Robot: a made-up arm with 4 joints.
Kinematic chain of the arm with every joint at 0, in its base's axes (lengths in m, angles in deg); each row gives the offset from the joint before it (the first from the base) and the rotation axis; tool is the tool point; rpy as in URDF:
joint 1: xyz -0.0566 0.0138 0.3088 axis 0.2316 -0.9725 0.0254
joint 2: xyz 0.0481 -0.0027 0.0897 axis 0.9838 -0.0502 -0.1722
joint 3: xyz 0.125 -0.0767 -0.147 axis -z
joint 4: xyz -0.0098 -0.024 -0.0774 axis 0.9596 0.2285 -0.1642
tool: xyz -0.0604 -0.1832 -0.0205 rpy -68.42 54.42 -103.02
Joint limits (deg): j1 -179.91..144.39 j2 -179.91..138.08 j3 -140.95..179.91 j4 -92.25..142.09
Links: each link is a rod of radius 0.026 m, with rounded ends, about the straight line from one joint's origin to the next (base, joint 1, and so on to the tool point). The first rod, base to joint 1, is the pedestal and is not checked.
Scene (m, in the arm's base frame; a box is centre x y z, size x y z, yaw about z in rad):
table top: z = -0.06
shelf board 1: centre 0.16 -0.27 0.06 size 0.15 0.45 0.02 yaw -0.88
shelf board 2: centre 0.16 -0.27 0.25 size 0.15 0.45 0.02 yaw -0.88
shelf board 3: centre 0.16 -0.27 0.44 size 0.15 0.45 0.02 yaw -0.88
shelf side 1: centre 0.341 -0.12 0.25 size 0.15 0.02 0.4 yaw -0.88
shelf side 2: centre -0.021 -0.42 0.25 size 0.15 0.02 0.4 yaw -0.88
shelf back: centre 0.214 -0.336 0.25 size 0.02 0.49 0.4 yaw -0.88
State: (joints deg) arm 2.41 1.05 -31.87 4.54
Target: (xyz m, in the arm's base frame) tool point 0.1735 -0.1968 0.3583
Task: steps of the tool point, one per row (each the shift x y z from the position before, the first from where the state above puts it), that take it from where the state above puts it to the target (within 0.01 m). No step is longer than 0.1 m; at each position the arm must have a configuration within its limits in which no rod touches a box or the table.
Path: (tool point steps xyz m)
1: -0.0302 0.0242 -0.0048
2: -0.0319 0.0332 -0.0039
3: -0.0311 0.0420 0.0003
4: -0.0285 0.0480 0.0084
5: 0.0404 -0.0040 0.0415
6: 0.0252 0.0026 0.0491
7: 0.0073 0.0073 0.0501
8: -0.0097 0.0109 0.0438
9: -0.0218 0.0135 0.0316
10: 0.0296 -0.0376 -0.0009
11: 0.0281 -0.0346 0.0006
12: 0.0272 -0.0306 0.0003

